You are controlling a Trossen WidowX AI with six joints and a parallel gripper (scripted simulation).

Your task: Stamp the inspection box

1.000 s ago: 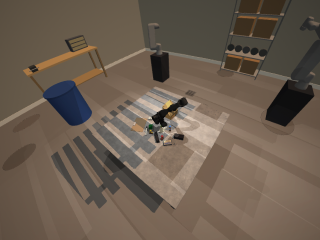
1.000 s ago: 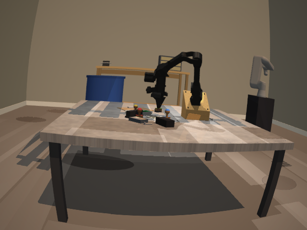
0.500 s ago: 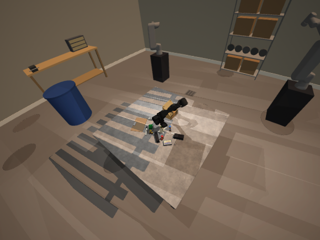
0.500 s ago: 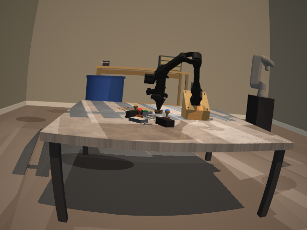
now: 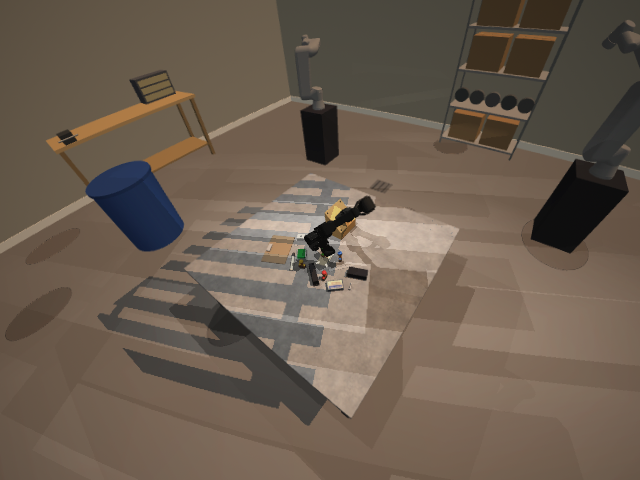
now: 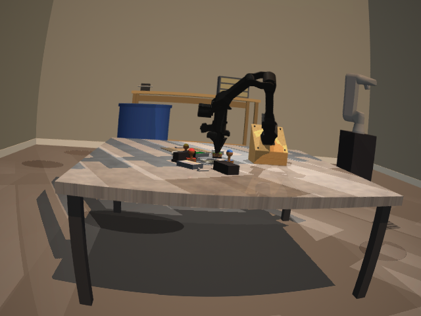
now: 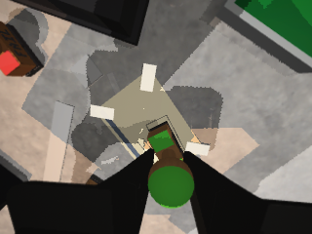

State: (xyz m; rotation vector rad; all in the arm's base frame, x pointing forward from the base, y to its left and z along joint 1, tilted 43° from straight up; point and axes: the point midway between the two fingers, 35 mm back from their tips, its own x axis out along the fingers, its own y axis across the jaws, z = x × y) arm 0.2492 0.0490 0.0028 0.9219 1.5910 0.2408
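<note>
Right now the cream card is 4 cm below my gripper tip, 1 cm to the left of it and 1 cm ahead of it. Round my gripper tip: blue-knobbed stamp: 10 cm to the left, 3 cm behind, 2 cm below; then green ink pad: 13 cm to the right, 7 cm ahead, 3 cm below; then green-knobbed PASS stamp: right at my gripper tip.
</note>
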